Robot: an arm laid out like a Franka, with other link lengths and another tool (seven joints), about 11 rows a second.
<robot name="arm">
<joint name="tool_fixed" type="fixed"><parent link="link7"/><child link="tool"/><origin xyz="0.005 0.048 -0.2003" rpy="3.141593 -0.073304 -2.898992"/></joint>
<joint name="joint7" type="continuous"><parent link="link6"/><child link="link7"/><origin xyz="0.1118 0 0"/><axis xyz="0 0 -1"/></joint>
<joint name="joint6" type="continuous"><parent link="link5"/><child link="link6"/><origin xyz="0 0 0"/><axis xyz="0 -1 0"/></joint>
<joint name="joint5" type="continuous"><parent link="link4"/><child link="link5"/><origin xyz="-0.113 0 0.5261"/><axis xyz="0 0 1"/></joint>
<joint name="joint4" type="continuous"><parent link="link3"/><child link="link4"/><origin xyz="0.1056 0 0"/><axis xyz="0 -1 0"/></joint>
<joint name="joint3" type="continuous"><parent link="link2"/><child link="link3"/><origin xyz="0 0 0.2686"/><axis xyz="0 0 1"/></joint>
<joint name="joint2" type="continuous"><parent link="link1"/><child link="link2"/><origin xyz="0 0 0"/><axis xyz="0 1 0"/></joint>
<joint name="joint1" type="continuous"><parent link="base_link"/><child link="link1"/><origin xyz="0 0 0.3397"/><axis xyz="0 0 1"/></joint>
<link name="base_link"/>
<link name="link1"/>
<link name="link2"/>
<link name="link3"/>
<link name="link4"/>
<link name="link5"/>
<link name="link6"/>
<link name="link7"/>
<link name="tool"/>
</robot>
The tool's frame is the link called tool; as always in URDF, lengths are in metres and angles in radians. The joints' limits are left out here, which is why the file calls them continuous.
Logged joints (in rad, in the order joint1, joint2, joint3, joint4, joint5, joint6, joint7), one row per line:
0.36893, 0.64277, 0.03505, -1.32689, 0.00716, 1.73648, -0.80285
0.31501, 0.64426, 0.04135, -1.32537, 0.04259, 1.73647, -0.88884
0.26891, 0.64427, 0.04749, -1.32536, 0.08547, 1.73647, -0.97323
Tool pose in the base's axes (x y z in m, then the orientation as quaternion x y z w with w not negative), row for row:
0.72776, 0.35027, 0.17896, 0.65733, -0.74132, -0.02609, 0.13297
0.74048, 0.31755, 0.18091, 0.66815, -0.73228, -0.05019, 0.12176
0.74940, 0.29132, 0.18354, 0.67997, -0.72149, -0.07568, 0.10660
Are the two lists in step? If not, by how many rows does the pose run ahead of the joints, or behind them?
They are in step.
